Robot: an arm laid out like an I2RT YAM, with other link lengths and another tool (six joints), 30 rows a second.
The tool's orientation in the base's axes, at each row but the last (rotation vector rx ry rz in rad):
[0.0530, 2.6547, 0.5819]
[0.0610, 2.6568, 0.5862]
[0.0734, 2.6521, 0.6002]
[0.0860, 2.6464, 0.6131]
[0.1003, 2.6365, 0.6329]
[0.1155, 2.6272, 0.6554]
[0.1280, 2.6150, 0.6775]
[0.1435, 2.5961, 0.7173]
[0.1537, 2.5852, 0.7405]
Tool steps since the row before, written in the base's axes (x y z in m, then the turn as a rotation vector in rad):
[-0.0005, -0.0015, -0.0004, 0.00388, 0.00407, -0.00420]
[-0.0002, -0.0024, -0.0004, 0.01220, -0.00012, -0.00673]
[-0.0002, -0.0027, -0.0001, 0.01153, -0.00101, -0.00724]
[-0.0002, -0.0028, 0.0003, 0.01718, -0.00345, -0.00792]
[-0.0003, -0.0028, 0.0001, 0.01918, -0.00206, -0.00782]
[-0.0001, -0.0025, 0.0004, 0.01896, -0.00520, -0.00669]
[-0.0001, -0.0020, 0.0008, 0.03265, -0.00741, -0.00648]
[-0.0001, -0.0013, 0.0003, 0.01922, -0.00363, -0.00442]
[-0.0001, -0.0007, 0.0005, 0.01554, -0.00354, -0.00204]
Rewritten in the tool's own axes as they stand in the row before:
[0.0004, -0.0015, -0.0005, -0.00138, 0.00180, 0.00664]
[0.0000, -0.0023, -0.0007, -0.00852, -0.00344, 0.01047]
[-0.0002, -0.0025, -0.0011, -0.00784, -0.00443, 0.01026]
[-0.0004, -0.0024, -0.0015, -0.01309, -0.00712, 0.01216]
[-0.0002, -0.0024, -0.0014, -0.01471, -0.00589, 0.01350]
[-0.0005, -0.0020, -0.0014, -0.01551, -0.00814, 0.01116]
[-0.0006, -0.0014, -0.0016, -0.02836, -0.01023, 0.01593]
[-0.0003, -0.0010, -0.0009, -0.01631, -0.00570, 0.01018]
[-0.0003, -0.0003, -0.0008, -0.01391, -0.00432, 0.00678]

